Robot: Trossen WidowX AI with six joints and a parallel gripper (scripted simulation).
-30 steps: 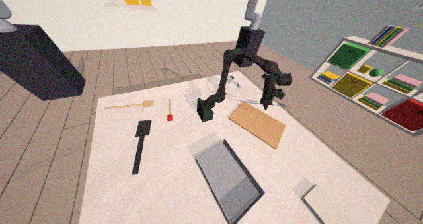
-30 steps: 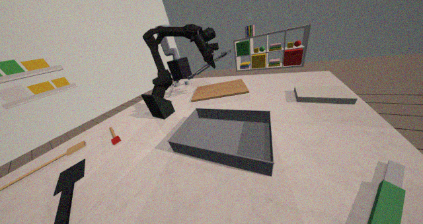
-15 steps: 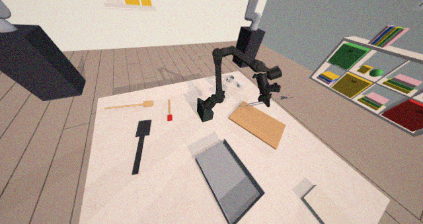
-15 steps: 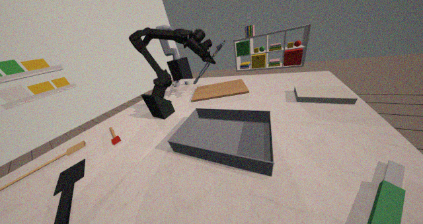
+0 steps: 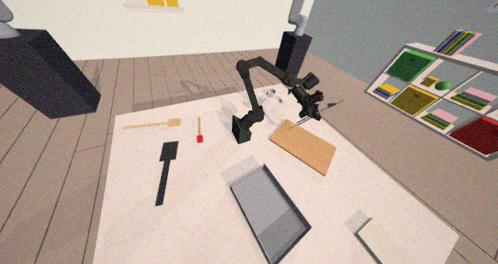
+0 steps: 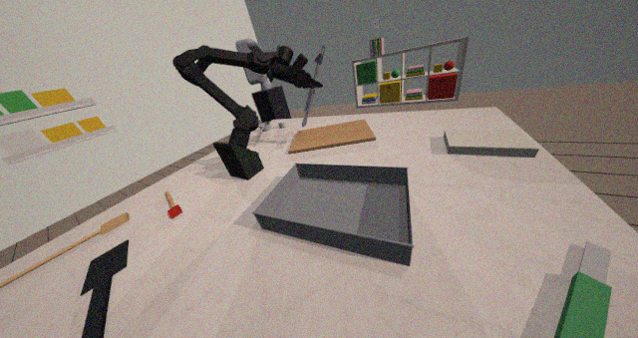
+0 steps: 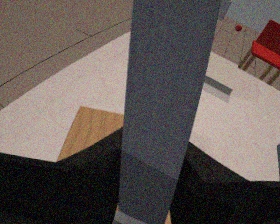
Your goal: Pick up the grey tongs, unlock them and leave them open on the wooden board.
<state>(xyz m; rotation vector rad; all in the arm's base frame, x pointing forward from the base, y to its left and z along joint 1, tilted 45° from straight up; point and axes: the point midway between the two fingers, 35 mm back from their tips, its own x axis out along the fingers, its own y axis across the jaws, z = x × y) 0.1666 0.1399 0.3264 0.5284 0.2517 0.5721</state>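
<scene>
Right now the wooden board is 22 cm below my gripper tip. From my gripper tip the other things lie so: black spatula 76 cm to the right, 22 cm below, 17 cm behind; then grey roasting tin 40 cm to the right, 20 cm below, 20 cm ahead; then red brush 57 cm to the right, 32 cm behind, 22 cm below.
</scene>
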